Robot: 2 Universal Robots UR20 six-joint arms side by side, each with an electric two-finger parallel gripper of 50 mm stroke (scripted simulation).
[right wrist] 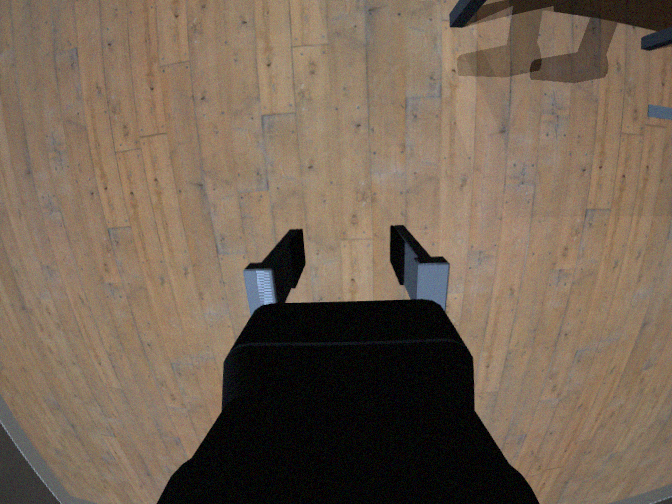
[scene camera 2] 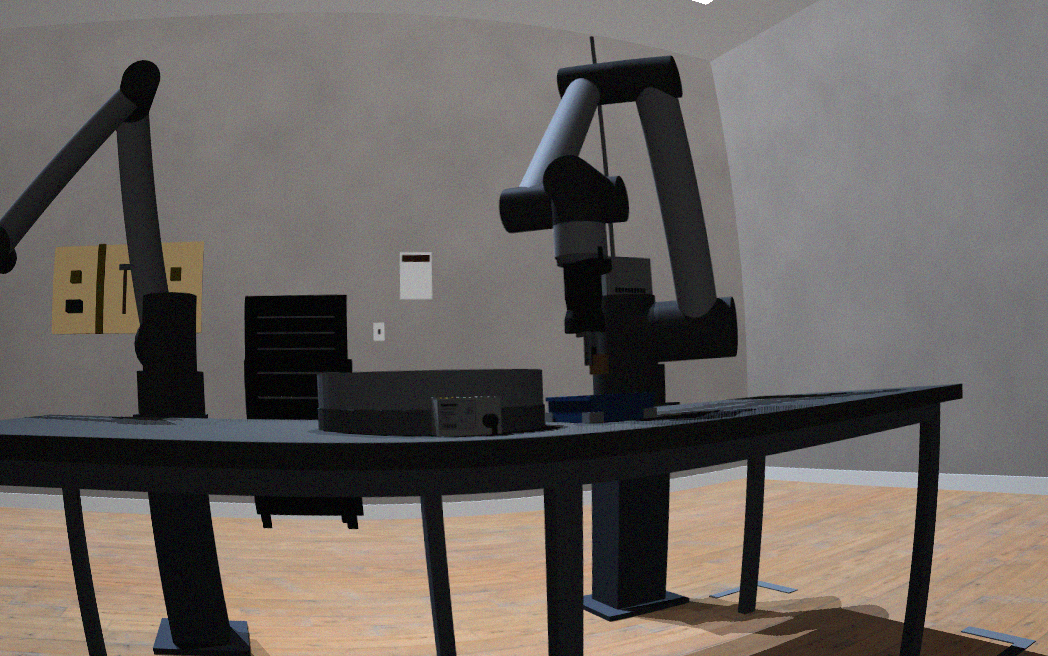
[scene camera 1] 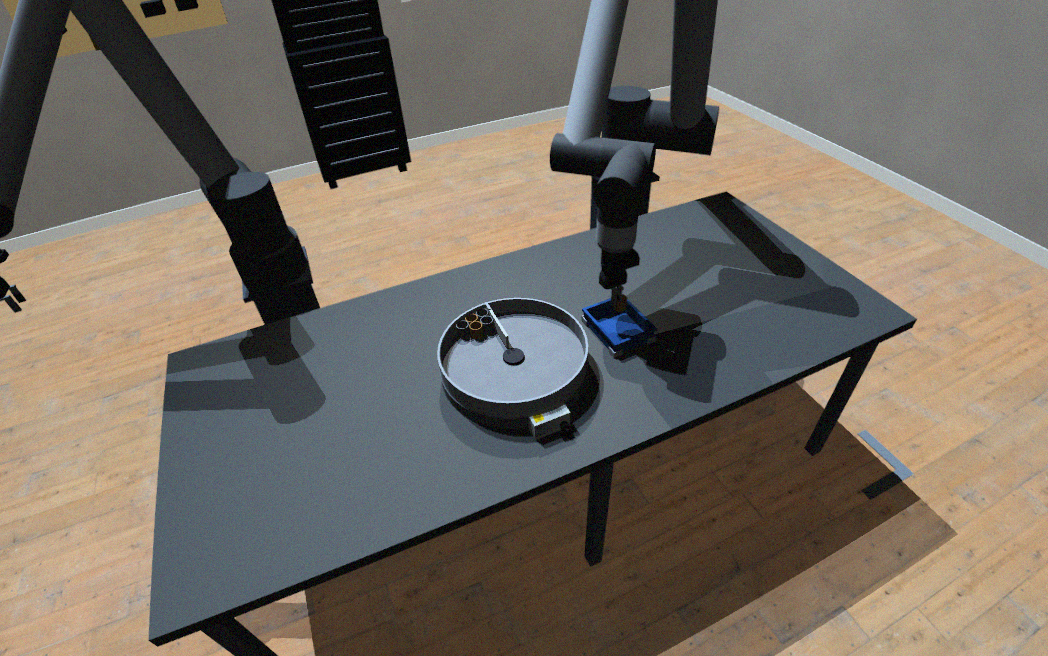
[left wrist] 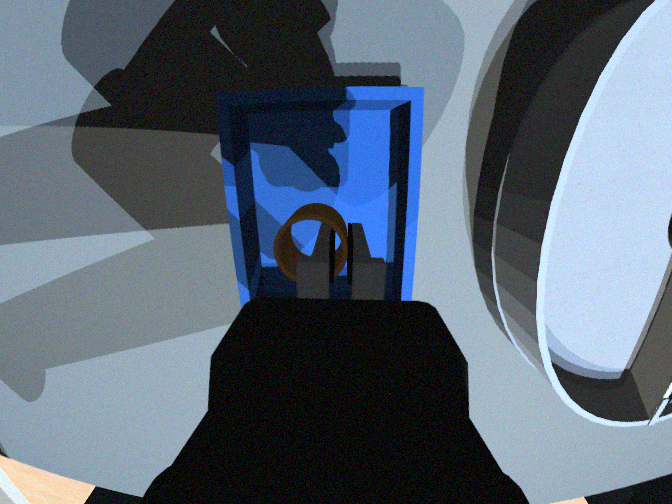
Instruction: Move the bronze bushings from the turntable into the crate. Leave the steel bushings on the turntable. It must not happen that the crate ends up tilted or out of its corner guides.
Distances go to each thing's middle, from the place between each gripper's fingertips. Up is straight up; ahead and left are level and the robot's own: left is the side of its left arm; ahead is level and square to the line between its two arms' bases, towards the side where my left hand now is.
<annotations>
Now: the blue crate (scene camera 1: 623, 327) 10 cm below my left hand (scene camera 2: 592, 365) and 2 cm to the left of it.
</annotations>
